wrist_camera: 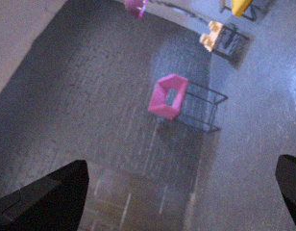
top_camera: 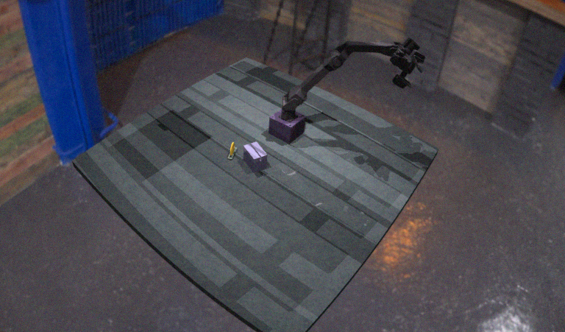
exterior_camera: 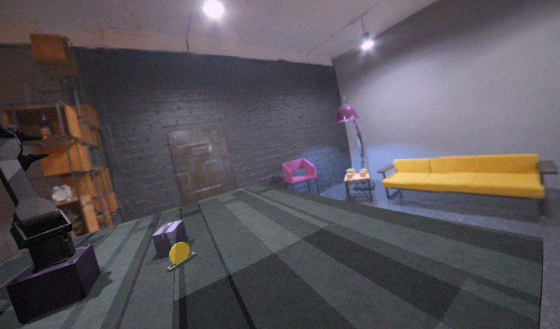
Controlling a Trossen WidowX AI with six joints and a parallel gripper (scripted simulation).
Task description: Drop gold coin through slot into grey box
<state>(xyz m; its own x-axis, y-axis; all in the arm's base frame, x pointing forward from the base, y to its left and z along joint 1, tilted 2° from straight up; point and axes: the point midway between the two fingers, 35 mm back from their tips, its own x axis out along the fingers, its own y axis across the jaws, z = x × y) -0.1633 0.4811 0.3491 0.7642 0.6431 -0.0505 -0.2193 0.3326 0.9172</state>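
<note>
Right now my gripper tip is 41 cm short of the gold coin, 59 cm to the left of it and 42 cm above it.
</note>
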